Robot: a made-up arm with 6 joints. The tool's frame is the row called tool. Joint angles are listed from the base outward. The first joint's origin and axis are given. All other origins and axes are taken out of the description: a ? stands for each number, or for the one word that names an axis. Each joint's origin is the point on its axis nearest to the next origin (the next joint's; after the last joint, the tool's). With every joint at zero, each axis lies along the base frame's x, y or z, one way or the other. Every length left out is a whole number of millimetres.
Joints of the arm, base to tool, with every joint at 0 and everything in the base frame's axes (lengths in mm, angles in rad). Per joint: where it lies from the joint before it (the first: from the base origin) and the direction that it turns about. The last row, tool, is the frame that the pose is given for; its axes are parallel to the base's.
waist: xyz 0 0 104 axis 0 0 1
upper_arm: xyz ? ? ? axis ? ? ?
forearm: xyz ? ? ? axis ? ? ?
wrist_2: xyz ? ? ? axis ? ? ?
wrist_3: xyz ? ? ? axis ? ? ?
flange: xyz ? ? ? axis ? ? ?
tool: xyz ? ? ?
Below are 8 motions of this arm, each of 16 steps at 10 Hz.
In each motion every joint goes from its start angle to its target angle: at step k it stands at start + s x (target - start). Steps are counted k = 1, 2, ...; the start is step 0. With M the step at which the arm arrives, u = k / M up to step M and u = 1 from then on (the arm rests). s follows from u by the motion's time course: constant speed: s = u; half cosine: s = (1 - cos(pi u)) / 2; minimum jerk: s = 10 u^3 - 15 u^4 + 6 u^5.
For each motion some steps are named. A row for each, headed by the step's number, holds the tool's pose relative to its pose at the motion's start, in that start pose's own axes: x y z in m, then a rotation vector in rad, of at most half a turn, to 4 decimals.
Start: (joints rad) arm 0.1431 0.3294 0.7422 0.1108 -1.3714 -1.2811
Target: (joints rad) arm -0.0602 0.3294 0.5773 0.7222 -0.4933 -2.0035
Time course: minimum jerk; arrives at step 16
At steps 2, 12, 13, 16:
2: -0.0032 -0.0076 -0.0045 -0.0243 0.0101 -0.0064
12: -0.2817 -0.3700 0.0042 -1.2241 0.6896 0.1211
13: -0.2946 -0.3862 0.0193 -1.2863 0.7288 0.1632
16: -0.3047 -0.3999 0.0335 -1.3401 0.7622 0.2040

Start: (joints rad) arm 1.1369 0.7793 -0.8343 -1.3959 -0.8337 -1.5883
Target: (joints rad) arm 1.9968 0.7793 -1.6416 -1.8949 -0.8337 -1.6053
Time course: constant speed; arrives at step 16
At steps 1, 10, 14, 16:
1: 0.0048 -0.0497 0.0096 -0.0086 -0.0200 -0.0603
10: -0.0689 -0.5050 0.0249 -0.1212 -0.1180 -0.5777
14: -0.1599 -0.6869 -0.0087 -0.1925 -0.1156 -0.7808
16: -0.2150 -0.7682 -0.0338 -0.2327 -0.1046 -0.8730

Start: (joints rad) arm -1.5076 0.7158 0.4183 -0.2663 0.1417 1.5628
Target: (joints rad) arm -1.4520 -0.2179 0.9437 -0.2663 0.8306 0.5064
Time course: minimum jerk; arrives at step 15
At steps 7, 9, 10, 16:
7: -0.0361 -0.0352 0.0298 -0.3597 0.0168 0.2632
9: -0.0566 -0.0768 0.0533 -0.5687 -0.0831 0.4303
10: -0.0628 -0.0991 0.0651 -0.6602 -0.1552 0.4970
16: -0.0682 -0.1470 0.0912 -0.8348 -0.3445 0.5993

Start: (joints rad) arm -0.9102 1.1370 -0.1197 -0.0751 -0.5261 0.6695
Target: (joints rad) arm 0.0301 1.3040 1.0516 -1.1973 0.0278 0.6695
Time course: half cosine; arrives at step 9
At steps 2, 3, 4, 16:
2: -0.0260 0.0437 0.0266 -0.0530 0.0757 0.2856
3: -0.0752 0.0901 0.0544 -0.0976 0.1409 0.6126
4: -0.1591 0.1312 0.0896 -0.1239 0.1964 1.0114
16: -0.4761 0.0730 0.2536 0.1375 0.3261 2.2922

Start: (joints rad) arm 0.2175 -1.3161 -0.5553 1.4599 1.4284 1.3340
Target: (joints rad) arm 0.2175 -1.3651 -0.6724 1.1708 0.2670 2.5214
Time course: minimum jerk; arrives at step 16
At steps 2, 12, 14, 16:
2: -0.0013 -0.0031 0.0074 0.0396 -0.0042 0.0001
12: -0.1009 -0.4729 0.1087 2.2048 -0.1560 0.2438
14: -0.1018 -0.5220 0.0666 2.4169 -0.1513 0.2956
16: -0.1016 -0.5303 0.0579 2.4556 -0.1498 0.3058

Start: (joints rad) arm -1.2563 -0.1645 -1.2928 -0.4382 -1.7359 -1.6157
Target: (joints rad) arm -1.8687 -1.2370 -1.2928 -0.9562 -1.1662 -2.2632
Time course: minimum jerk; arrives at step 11
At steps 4, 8, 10, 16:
4: 0.0923 0.0042 0.0213 -0.2785 0.1259 -0.1859
8: 0.2435 -0.1202 0.0643 -0.8406 0.6164 -0.5009
10: 0.2520 -0.1583 0.0724 -0.9278 0.7423 -0.5320
16: 0.2523 -0.1603 0.0729 -0.9322 0.7493 -0.5333

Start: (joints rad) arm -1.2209 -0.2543 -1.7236 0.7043 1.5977 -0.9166
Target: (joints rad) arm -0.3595 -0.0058 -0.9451 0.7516 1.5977 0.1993
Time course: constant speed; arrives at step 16
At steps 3, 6, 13, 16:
3: 0.0427 0.0621 -0.0290 -0.0141 -0.1089 -0.1819
6: 0.0876 0.1167 -0.0618 -0.0358 -0.2552 -0.3328
13: 0.1934 0.2240 -0.1558 -0.1370 -0.6881 -0.5307
16: 0.2400 0.2634 -0.2083 -0.2092 -0.8860 -0.5423

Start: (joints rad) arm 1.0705 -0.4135 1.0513 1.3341 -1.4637 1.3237
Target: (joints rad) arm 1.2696 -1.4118 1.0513 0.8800 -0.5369 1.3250
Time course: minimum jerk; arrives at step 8
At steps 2, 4, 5, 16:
2: 0.0411 0.0162 -0.0458 -0.0982 0.1459 -0.0055
4: 0.1028 0.0494 -0.2561 -0.4143 0.7013 0.0863
5: 0.0686 0.0563 -0.3622 -0.5324 1.0010 0.2174
16: -0.0199 0.0645 -0.4401 -0.5941 1.3311 0.4509

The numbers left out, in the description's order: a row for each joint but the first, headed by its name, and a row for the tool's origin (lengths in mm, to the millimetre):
upper_arm: xyz 108 380 0, axis -1 0 0
forearm: xyz 0 242 91, axis 0 0 1
wrist_2: xyz -326 -62 0, axis 0 1 0
wrist_3: xyz 268 0 -15, axis -1 0 0
flange: xyz 0 -338 62, axis 1 0 0
tool: xyz 0 167 -88

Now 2 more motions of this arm.
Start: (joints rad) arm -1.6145 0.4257 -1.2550 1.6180 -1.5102 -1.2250
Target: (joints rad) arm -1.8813 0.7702 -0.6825 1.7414 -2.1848 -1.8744
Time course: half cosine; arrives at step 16
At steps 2, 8, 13, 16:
2: 0.0100 0.0039 0.0005 -0.0112 -0.0086 -0.0067
8: 0.1263 0.0402 0.0287 -0.1453 -0.1036 -0.1230
13: 0.2158 0.0534 0.0858 -0.2599 -0.1671 -0.2791
16: 0.2313 0.0538 0.1006 -0.2821 -0.1767 -0.3161

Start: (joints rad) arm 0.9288 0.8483 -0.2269 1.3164 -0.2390 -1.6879
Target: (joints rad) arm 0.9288 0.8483 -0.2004 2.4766 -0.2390 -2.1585
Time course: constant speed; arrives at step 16
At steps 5, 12, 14, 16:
5: -0.0871 0.0622 -0.0375 -0.1538 0.0169 0.3625
12: -0.2280 0.0884 -0.0805 -0.3505 -0.0440 0.8738
14: -0.2676 0.0833 -0.0904 -0.3990 -0.0797 1.0196
16: -0.3056 0.0733 -0.0991 -0.4427 -0.1235 1.1646

